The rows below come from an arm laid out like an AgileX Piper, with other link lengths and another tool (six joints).
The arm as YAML. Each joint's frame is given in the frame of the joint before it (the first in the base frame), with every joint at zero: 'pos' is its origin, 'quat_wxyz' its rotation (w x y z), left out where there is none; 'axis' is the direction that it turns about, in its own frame. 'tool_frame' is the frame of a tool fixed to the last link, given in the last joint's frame.
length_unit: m
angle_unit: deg
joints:
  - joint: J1
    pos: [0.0, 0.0, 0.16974]
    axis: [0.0, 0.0, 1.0]
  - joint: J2
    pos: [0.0, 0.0, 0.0]
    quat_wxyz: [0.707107, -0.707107, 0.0, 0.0]
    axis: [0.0, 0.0, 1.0]
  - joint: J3
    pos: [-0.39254, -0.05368, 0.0]
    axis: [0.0, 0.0, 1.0]
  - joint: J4
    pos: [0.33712, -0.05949, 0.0]
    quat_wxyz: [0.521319, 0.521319, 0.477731, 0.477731]
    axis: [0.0, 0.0, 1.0]
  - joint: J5
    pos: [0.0, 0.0, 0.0]
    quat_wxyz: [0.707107, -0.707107, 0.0, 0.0]
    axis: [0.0, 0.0, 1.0]
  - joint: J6
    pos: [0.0, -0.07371, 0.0]
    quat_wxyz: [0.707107, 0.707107, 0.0, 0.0]
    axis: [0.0, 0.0, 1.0]
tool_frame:
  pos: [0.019, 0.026, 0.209]
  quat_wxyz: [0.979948, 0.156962, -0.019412, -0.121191]
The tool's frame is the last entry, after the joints.
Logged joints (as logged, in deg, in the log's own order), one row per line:
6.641, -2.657, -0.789, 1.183, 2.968, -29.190
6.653, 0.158, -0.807, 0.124, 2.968, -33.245
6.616, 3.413, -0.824, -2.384, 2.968, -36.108
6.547, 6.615, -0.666, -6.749, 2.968, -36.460
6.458, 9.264, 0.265, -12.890, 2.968, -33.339
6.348, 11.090, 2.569, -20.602, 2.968, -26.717
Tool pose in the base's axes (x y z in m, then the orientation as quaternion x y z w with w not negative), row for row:
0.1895, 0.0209, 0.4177, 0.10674, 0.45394, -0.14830, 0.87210
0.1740, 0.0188, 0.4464, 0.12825, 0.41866, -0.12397, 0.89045
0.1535, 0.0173, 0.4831, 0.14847, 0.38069, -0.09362, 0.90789
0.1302, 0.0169, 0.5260, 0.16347, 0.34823, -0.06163, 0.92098
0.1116, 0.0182, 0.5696, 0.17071, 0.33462, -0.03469, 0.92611
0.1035, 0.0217, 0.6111, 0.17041, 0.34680, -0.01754, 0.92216
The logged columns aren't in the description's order. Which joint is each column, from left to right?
Columns, left to right: J4, J6, J2, J3, J1, J5.
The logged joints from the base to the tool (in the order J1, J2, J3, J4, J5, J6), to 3 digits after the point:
2.968, -0.789, 1.183, 6.641, -29.190, -2.657
2.968, -0.807, 0.124, 6.653, -33.245, 0.158
2.968, -0.824, -2.384, 6.616, -36.108, 3.413
2.968, -0.666, -6.749, 6.547, -36.460, 6.615
2.968, 0.265, -12.890, 6.458, -33.339, 9.264
2.968, 2.569, -20.602, 6.348, -26.717, 11.090

